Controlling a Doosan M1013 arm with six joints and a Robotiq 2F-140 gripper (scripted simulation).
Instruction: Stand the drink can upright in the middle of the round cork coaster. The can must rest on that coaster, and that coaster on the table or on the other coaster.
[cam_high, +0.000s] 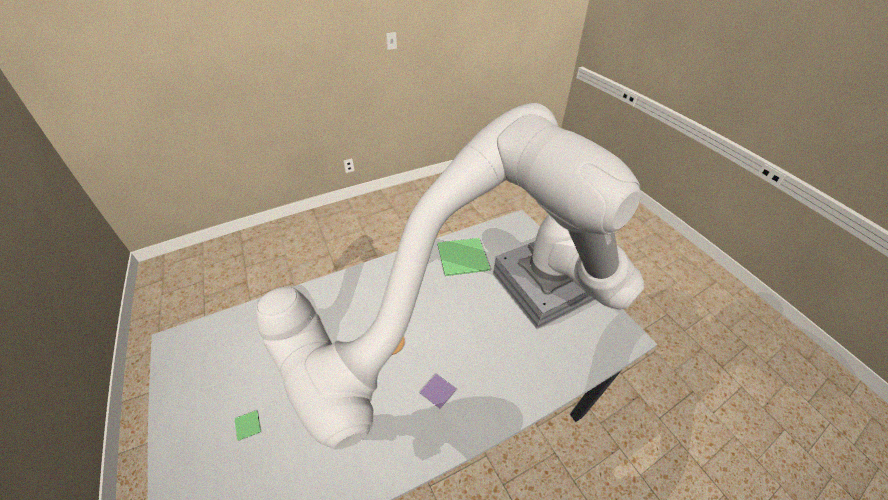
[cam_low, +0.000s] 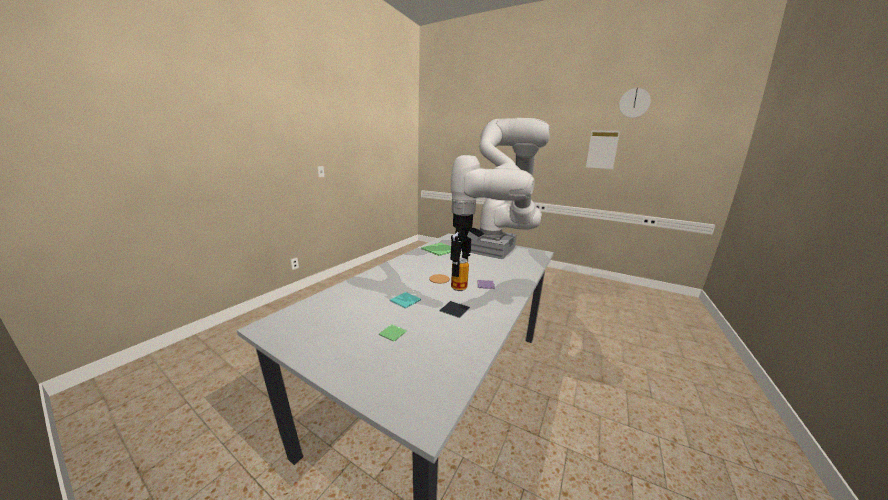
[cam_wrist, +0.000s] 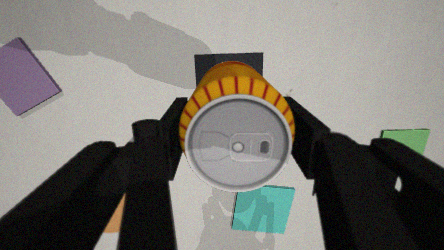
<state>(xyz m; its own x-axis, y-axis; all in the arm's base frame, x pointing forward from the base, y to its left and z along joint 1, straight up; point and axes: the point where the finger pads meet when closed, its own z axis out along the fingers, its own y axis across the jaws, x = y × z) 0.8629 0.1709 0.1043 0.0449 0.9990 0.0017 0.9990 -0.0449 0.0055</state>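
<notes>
Right now my hand is 23 cm past the round cork coaster, 22 cm to the left of it and 20 cm above it. Also, from my hand: teal coaster 5 cm ahead, 24 cm to the right, 20 cm below; orange drink can 3 cm below; black coaster 1 cm to the right, 20 cm below.
</notes>
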